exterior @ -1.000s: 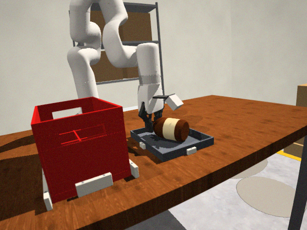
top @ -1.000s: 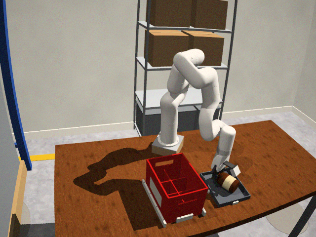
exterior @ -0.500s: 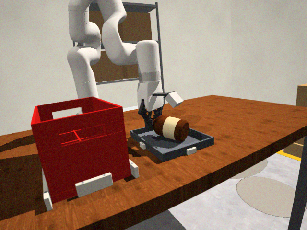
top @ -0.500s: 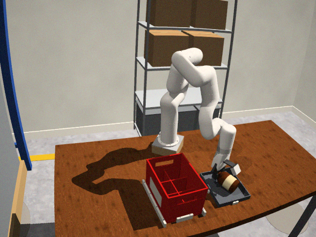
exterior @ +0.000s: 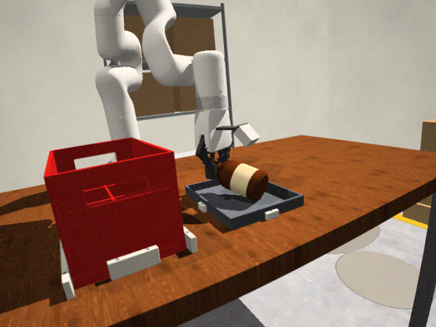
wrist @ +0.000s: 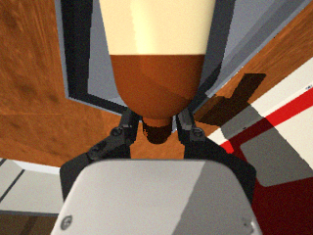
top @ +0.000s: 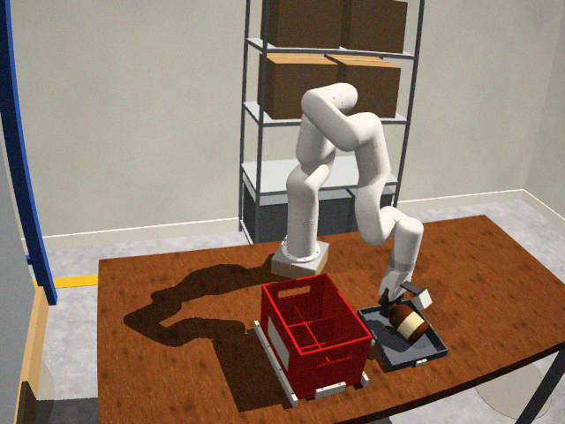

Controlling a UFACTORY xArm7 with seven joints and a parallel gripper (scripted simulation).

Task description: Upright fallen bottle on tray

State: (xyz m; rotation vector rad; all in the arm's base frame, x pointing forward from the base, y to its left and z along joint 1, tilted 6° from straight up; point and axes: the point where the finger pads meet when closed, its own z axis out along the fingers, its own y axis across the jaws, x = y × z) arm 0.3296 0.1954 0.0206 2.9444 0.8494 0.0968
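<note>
My gripper is now 4 cm short of the brown bottle, 3 cm to the right of it and 1 cm above it. The rest, counted from my hand: red crate: 26 cm to the right, 9 cm ahead, 1 cm above; then dark grey tray: 6 cm below, 6 cm ahead, 3 cm to the left.
</note>
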